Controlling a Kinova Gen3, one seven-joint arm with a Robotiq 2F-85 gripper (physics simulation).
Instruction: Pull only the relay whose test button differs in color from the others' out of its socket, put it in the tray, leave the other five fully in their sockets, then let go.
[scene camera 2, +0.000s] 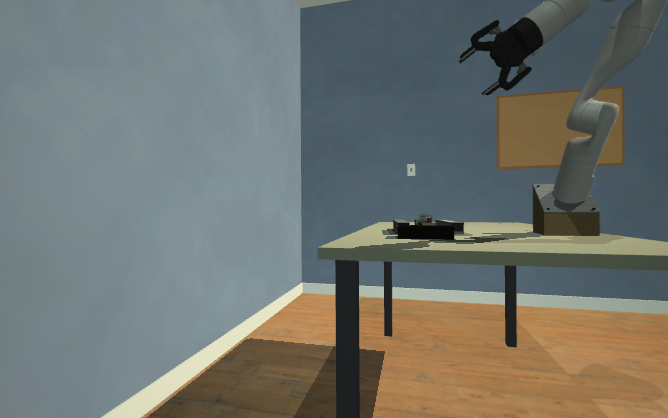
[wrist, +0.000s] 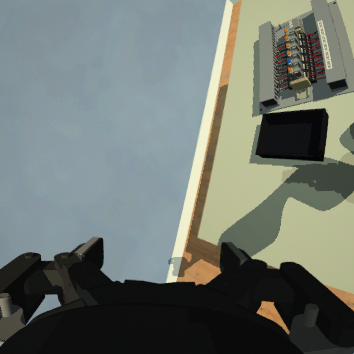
my gripper: scene camera 2; wrist
same spot on my gripper: (scene camera 2: 476, 45) = (wrist: 57, 297)
